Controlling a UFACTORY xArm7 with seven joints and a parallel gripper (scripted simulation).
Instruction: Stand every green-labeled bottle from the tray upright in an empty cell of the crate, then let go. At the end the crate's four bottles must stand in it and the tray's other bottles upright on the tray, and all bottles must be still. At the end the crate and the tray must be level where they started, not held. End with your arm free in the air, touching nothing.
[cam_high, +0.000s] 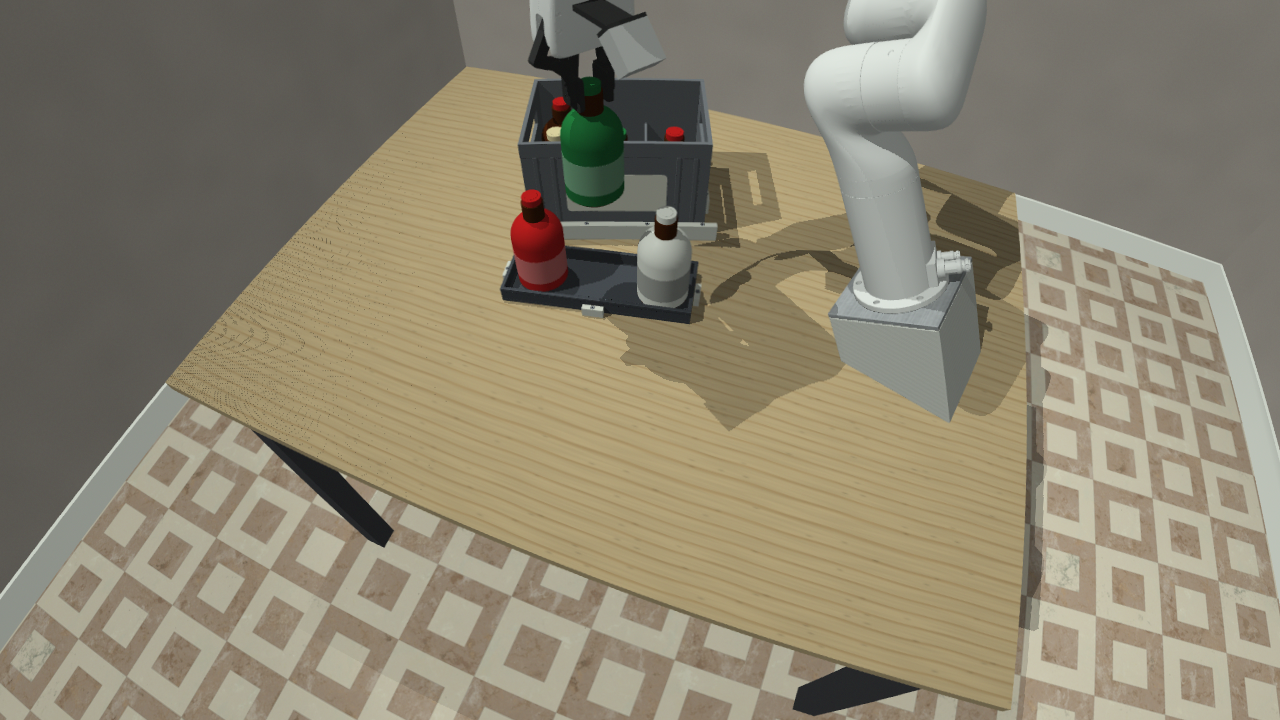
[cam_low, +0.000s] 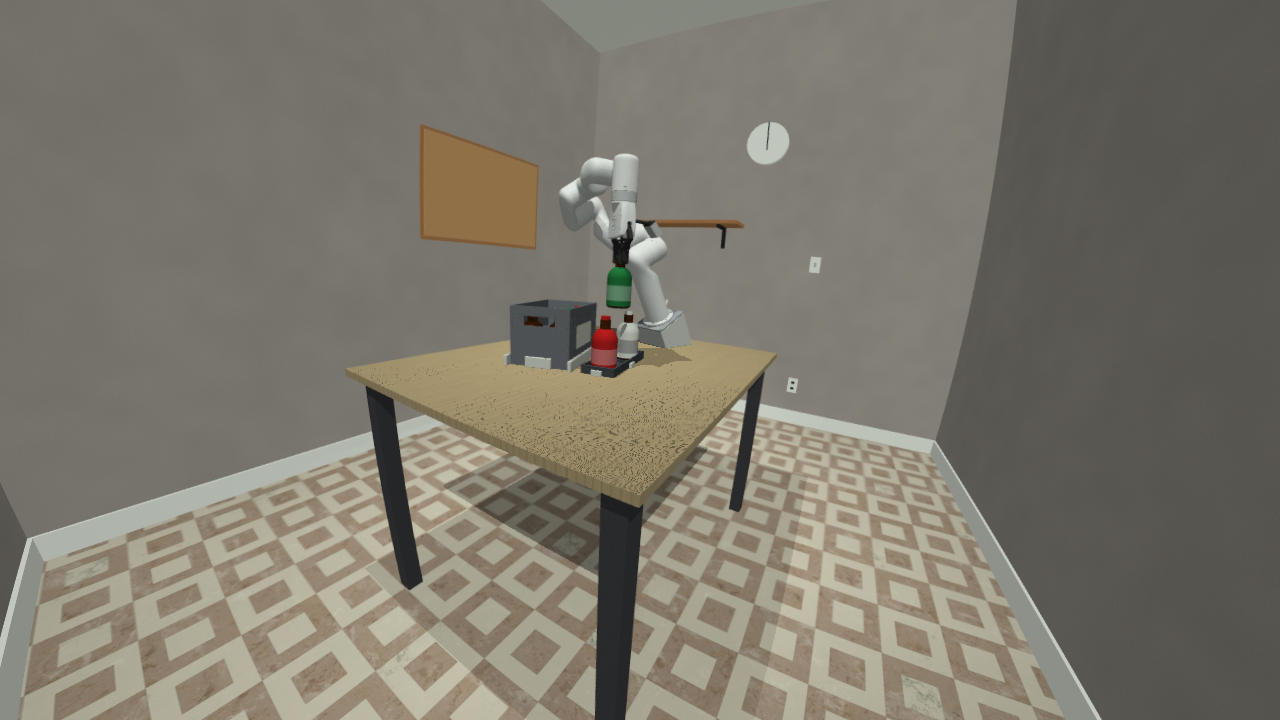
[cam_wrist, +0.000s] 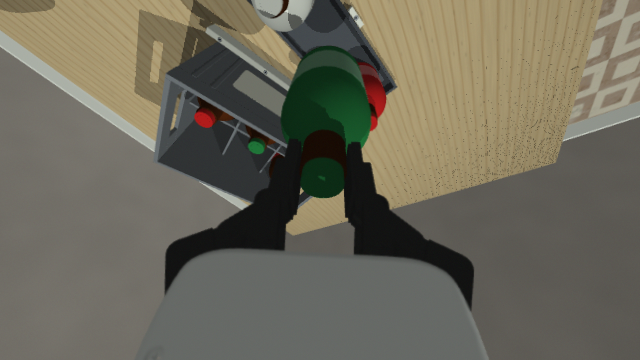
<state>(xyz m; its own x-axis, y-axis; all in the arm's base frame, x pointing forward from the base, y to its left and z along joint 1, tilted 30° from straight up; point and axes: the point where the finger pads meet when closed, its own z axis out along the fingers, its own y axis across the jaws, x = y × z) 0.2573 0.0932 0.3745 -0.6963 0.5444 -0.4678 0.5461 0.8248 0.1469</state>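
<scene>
Now: the green-labeled bottle 7 cm below my hand. The rest, counted from my hand: white bottle 24 cm below, 9 cm behind, 1 cm to the right; then dark tray 32 cm below; then red bottle 24 cm below, 9 cm ahead, 1 cm to the left.
</scene>
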